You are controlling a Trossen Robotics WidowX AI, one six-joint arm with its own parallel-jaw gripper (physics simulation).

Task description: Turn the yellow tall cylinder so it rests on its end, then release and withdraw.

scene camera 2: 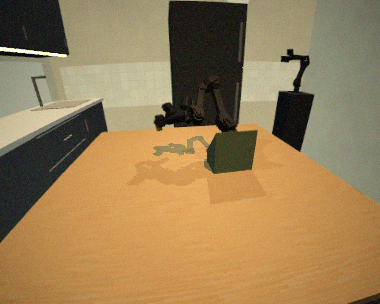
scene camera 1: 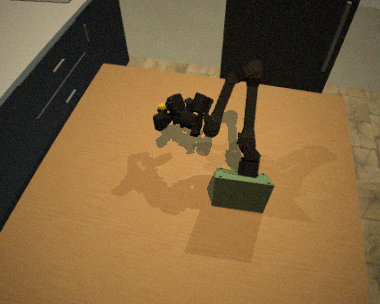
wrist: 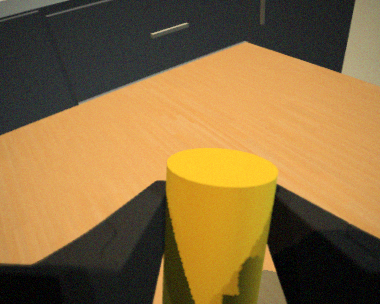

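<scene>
The yellow tall cylinder (scene camera 1: 161,106) (wrist: 220,225) is between the two black fingers of my gripper (scene camera 1: 161,113) (wrist: 214,193), which is shut on it. In the wrist view one flat round end faces up in the picture and the lower part runs out of the frame. In scene camera 1 a small yellow bit shows beside the fingers; the rest is hidden. In scene camera 2 the gripper (scene camera 2: 158,123) is at the far left part of the table, held above the top, with its shadow apart from it below. The cylinder's exact tilt is hard to tell.
The wooden table (scene camera 1: 125,250) (scene camera 2: 150,240) (wrist: 100,150) bears a green block (scene camera 1: 241,192) (scene camera 2: 234,152), with the arm's base on its top. Dark cabinets (scene camera 1: 55,85) (scene camera 2: 60,150) (wrist: 125,55) stand beyond the left edge. A black fridge (scene camera 1: 285,45) (scene camera 2: 207,50) stands behind.
</scene>
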